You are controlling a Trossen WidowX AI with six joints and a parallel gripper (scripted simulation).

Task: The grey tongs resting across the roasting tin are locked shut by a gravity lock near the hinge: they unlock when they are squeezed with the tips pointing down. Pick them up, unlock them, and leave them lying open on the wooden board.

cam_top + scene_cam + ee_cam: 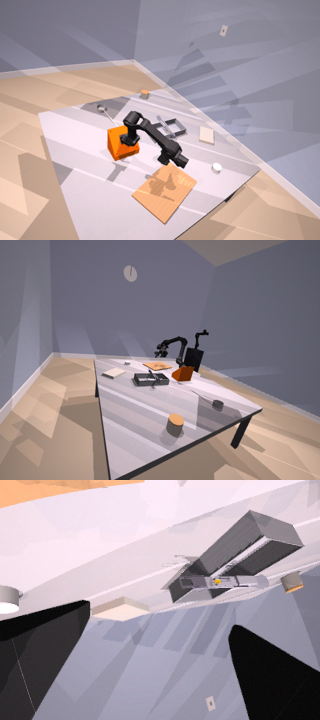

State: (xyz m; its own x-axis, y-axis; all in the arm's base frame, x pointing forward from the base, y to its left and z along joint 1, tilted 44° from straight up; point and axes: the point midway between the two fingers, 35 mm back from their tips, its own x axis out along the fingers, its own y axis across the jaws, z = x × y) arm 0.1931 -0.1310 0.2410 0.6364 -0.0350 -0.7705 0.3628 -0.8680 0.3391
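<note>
The roasting tin is 300 mm to the left of my gripper tip, 170 mm ahead of it and 130 mm below it. Also, from my gripper tip: wooden board: 150 mm to the right, 150 mm below, 100 mm behind; then white cylinder: 310 mm ahead, 170 mm to the right, 140 mm below; then beige block: 490 mm ahead, 150 mm below, 140 mm to the left.
</note>
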